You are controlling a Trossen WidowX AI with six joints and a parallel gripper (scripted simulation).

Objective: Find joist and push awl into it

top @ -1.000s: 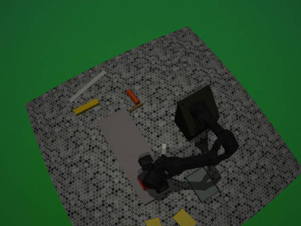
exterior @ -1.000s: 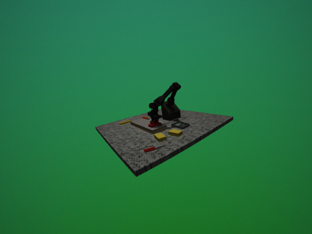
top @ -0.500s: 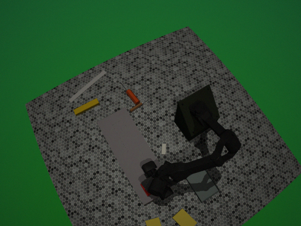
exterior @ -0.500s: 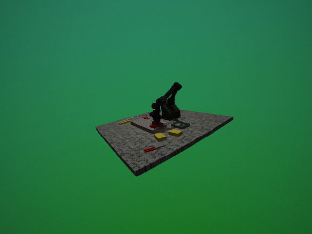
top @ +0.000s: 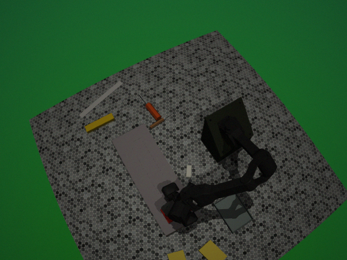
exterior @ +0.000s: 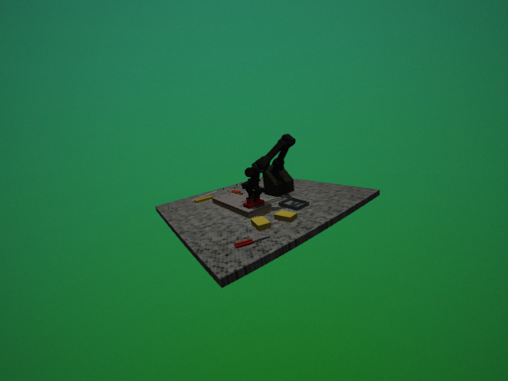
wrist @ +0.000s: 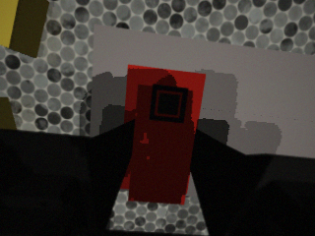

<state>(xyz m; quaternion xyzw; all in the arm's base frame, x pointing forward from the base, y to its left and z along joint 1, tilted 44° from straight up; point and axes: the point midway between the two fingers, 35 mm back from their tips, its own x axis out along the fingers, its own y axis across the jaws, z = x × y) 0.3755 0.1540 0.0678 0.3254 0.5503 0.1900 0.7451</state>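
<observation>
The grey tray lies 210 mm behind my gripper tip, 160 mm to the left of it and 50 mm below it. The rest, counted from my gripper tip: awl (220 mm behind, 410 mm to the right, 60 mm below); red stud finder (10 mm ahead, 20 mm above); small white block (160 mm behind, 120 mm to the right, 60 mm below).
</observation>
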